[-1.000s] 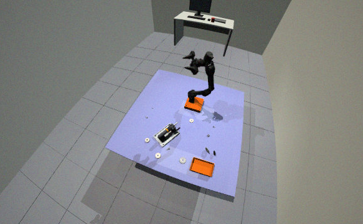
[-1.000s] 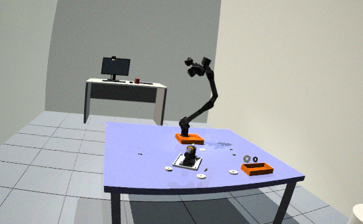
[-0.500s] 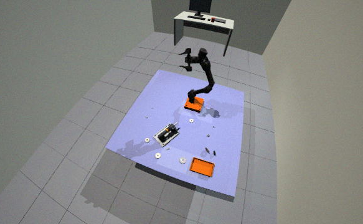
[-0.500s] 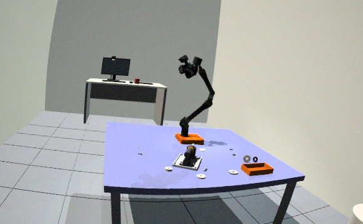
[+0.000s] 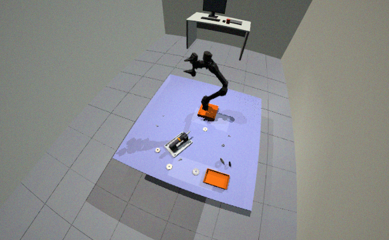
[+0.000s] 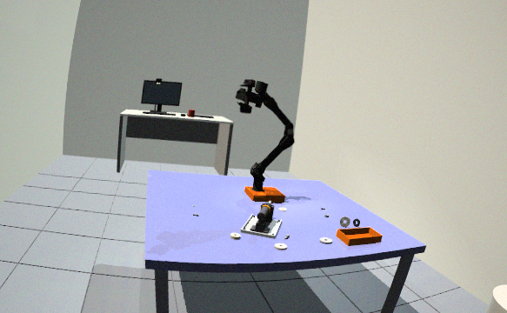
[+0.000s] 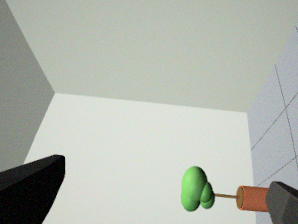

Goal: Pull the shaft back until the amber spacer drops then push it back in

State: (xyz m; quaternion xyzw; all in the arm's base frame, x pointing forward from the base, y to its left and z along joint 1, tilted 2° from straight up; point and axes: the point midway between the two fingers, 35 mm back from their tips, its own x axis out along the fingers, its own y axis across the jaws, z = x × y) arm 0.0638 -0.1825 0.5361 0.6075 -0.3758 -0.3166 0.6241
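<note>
Now: the thin grey shaft 50 cm below my gripper tip, 35 cm ahead of it and 5 cm to the left of it. Also, from my gripper tip: orange tray: 66 cm ahead, 57 cm below, 40 cm to the left.
</note>
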